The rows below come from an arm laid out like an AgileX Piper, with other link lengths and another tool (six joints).
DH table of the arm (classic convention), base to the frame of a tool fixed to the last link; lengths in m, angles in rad. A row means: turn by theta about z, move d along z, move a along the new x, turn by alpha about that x. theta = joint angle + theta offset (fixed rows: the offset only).
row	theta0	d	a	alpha
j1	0	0.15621	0	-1.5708
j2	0.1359	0	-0.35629	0
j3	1.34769	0	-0.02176	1.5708
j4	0	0.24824	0	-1.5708
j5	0	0	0	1.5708
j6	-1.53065	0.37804	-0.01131	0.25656
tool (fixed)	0	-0.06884	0	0
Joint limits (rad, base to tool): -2.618..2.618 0..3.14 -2.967..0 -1.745..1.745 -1.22..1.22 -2.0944..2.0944
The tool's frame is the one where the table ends.
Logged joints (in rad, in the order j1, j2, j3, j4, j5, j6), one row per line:
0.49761 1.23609 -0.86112 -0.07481 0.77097 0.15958
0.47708 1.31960 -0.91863 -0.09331 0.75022 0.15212
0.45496 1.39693 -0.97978 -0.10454 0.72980 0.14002
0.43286 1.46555 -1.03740 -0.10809 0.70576 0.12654
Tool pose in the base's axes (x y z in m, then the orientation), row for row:
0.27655 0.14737 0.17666 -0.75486 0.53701 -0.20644 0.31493
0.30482 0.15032 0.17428 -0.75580 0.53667 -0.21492 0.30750
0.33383 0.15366 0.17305 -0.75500 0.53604 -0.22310 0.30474
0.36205 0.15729 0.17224 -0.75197 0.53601 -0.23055 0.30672
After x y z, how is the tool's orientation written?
As a quaternion, x y z w.
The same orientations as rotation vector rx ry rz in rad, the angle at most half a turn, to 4 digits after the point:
-1.9890 1.4150 -0.5440
-1.9988 1.4193 -0.5684
-1.9994 1.4196 -0.5908
-1.9894 1.4181 -0.6099

